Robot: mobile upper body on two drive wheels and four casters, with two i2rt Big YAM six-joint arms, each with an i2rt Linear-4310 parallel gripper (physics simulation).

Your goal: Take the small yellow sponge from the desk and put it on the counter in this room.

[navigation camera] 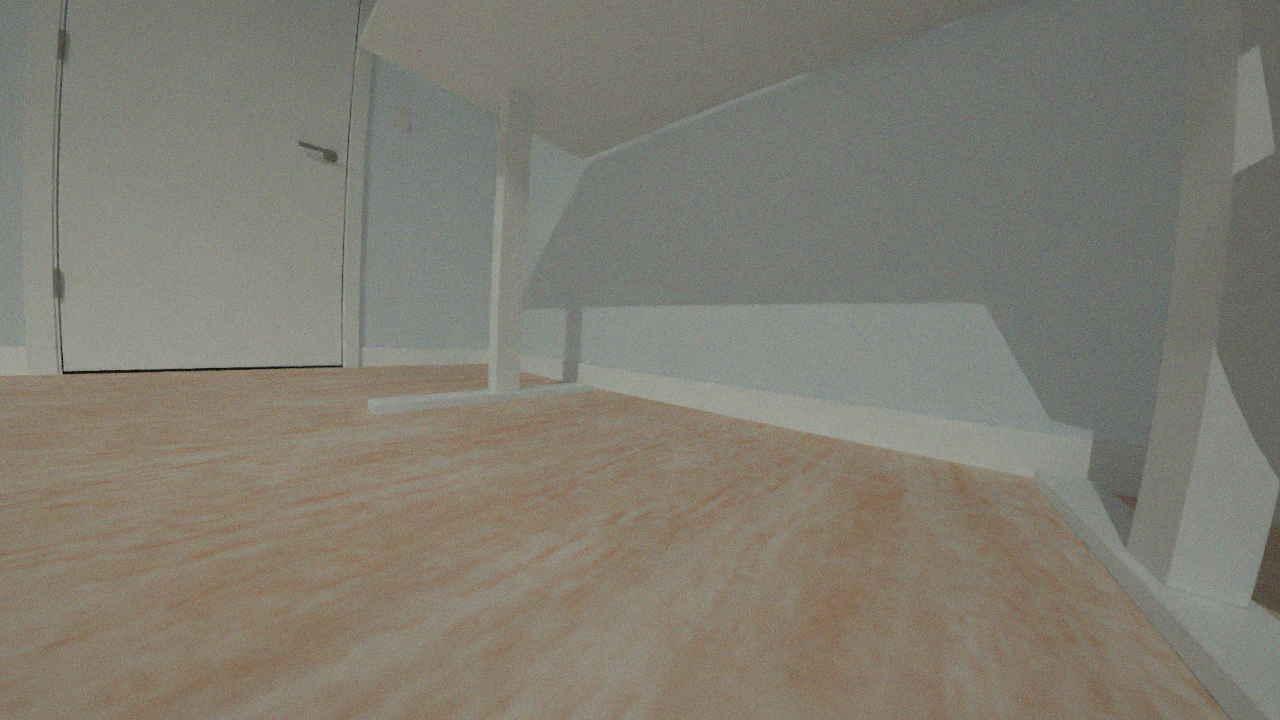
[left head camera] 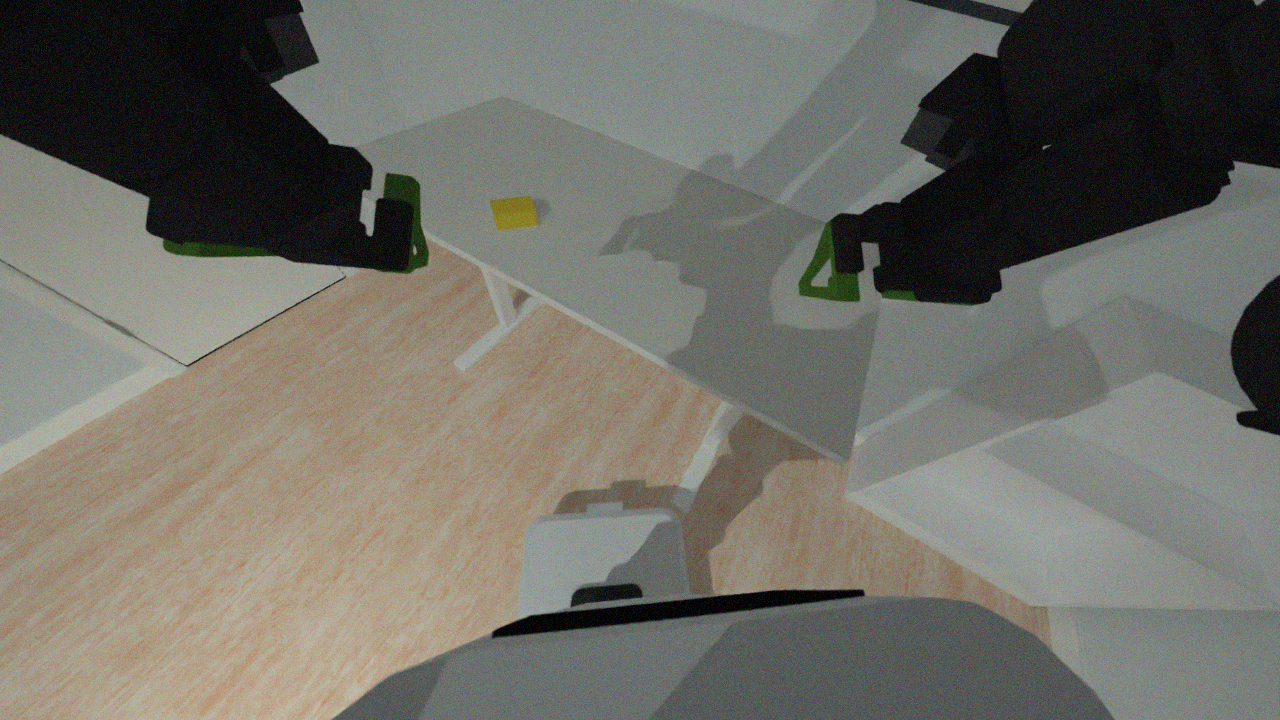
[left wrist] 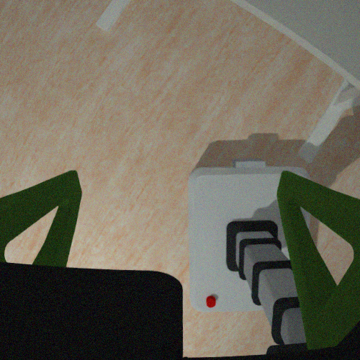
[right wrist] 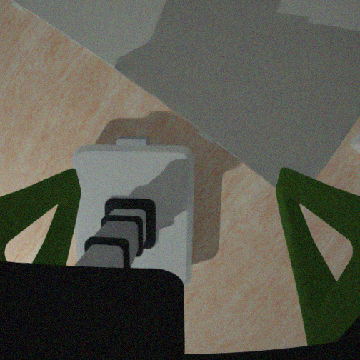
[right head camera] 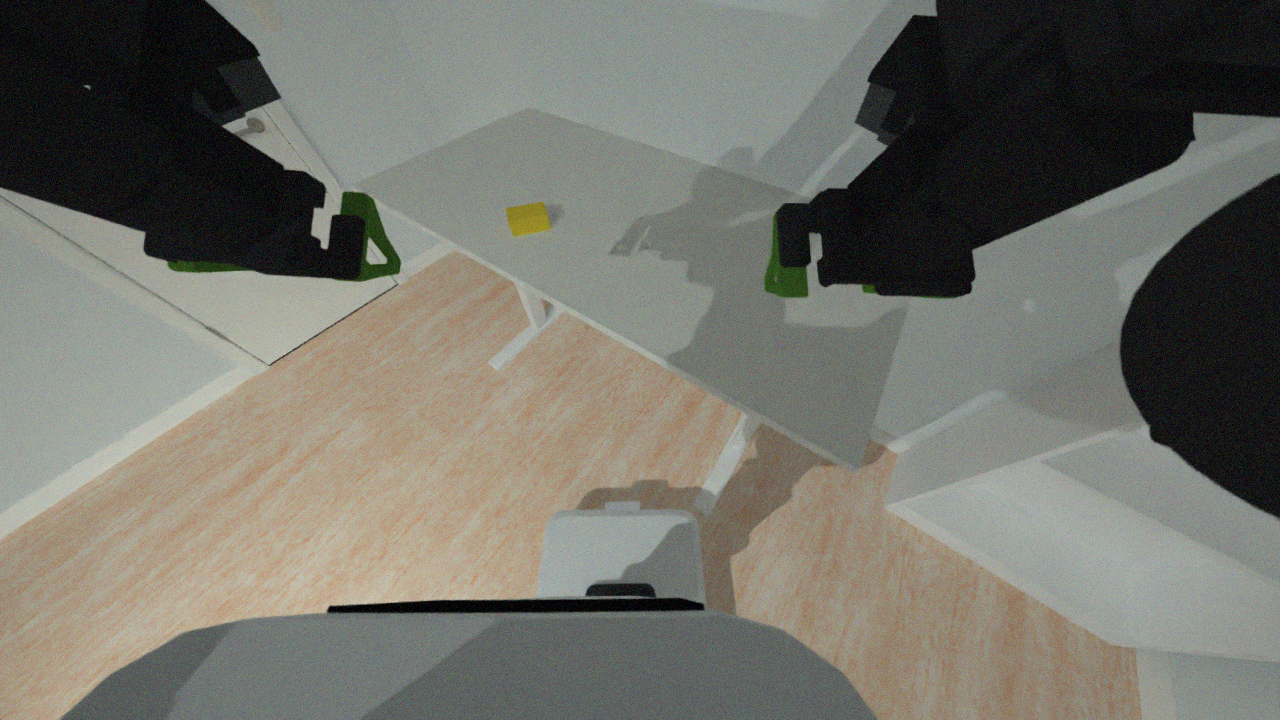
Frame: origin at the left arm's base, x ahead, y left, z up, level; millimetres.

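Seen in the pictures: left gripper, fingertip midpoint: [left head camera: 365, 253] [right head camera: 347, 263]; right gripper, fingertip midpoint: [left head camera: 842, 290] [right head camera: 815, 285].
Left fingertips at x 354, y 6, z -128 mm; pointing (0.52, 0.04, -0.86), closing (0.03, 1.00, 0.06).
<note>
Offsets run from my left fingertips to a thing's top centre. "spot": to the spot under its first point. Level surfaces: height alone.
The small yellow sponge {dx +556, dy +6, dz -287 mm} [left head camera: 514, 213] [right head camera: 528, 218] lies flat on the light grey desk {dz -332 mm} [left head camera: 572, 277] [right head camera: 599, 286], toward its far left end in both head views. The desk also shows in the left wrist view [left wrist: 320, 30] and the right wrist view [right wrist: 275, 90]. My left gripper [left head camera: 295, 255] [right head camera: 277, 268] [left wrist: 178, 181] is open and empty, left of the sponge in the head views. My right gripper [left head camera: 904, 297] [right head camera: 859, 291] [right wrist: 177, 179] is open and empty, appearing over the desk's right part. I cannot make out a counter in any view.
A white shelf unit [left head camera: 1029, 537] [right head camera: 1056, 564] stands right of the desk. A door [left head camera: 179, 295] [right head camera: 295, 308] [navigation camera: 205, 197] is at the left. The desk's legs {spot: dx +981, dy +255, dz -804 mm} [navigation camera: 510, 241] stand ahead. My base [left head camera: 590, 546] [right head camera: 599, 546] [left wrist: 215, 210] is close to the desk's near edge.
</note>
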